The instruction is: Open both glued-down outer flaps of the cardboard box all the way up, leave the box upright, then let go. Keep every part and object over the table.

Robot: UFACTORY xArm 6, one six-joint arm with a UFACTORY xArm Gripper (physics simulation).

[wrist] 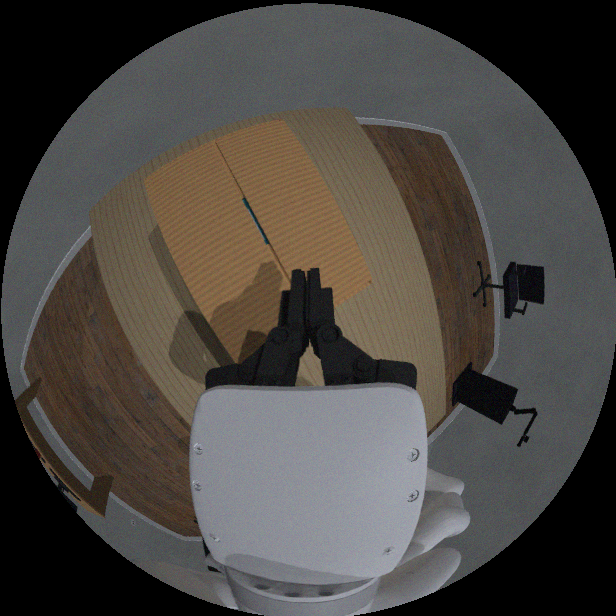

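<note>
A cardboard box (258,229) sits upright below me on a tan mat (270,258). Its two outer flaps lie flat and closed, meeting at a centre seam (252,212) that runs from the far edge toward me. A short blue strip (255,220) lies on the seam. My gripper (305,275) is shut, its two black fingers pressed together with nothing between them. The fingertips hover over the near end of the seam, above the box top. The gripper's shadow falls on the left flap.
The mat lies on a brown wooden table (97,367) with a pale rim. Off the table's right side stand two dark camera stands (520,287) (488,399). A wooden frame (63,459) shows at the lower left edge.
</note>
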